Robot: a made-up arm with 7 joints. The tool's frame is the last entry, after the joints.
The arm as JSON. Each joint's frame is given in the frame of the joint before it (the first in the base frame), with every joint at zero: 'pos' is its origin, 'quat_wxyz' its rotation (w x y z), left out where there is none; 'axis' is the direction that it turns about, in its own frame. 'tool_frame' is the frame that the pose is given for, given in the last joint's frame.
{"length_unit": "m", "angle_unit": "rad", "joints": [
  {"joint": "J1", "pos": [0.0, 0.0, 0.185], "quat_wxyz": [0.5, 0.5, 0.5, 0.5], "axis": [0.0, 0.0, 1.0]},
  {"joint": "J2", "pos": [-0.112, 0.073, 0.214], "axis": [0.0, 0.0, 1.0]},
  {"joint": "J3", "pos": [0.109, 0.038, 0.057], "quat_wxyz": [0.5, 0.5, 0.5, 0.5], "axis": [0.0, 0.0, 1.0]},
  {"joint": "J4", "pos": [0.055, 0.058, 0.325], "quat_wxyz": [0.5, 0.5, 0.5, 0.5], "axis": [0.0, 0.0, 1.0]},
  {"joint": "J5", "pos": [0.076, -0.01, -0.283], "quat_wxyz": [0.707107, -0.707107, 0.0, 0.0], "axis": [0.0, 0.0, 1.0]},
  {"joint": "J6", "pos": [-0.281, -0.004, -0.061], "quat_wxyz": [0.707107, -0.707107, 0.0, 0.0], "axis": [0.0, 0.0, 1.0]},
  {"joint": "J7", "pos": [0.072, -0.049, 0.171], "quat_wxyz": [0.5, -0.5, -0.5, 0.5], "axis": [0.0, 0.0, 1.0]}
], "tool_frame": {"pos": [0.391, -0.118, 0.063], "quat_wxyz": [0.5, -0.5, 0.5, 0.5]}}
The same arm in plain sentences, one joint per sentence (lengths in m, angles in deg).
The arm has seven revolute joints in a row. What follows holds with every joint at zero, and every direction is one of the base frame's. Joint 1 is mounted 0.185 m along +z from the base frame's origin and turns about +x. Joint 2 is mounted 0.214 m along +x and 0.112 m along -y and 0.073 m along +z from joint 1 and turns about +x. Joint 3 is mounted 0.057 m along +x and 0.109 m along +y and 0.038 m along +z from joint 2 and turns about +y. Joint 4 is mounted 0.058 m along +x and 0.325 m along +y and 0.055 m along +z from joint 3 and turns about +z. Joint 5 is mounted 0.076 m along +x and 0.01 m along -y and 0.283 m along -z from joint 4 and turns about +y. Joint 6 is mounted 0.281 m along -x and 0.061 m along -y and 0.004 m along +z from joint 5 and turns about -z. Joint 7 is mounted 0.072 m along +x and 0.049 m along +y and 0.171 m along -z from joint 6 and turns about -x. The tool frame, which is the frame that the pose is given for, is mounted 0.063 m along -x and 0.391 m along -y and 0.118 m along -z from joint 7; its axes are parallel to the base frame's.
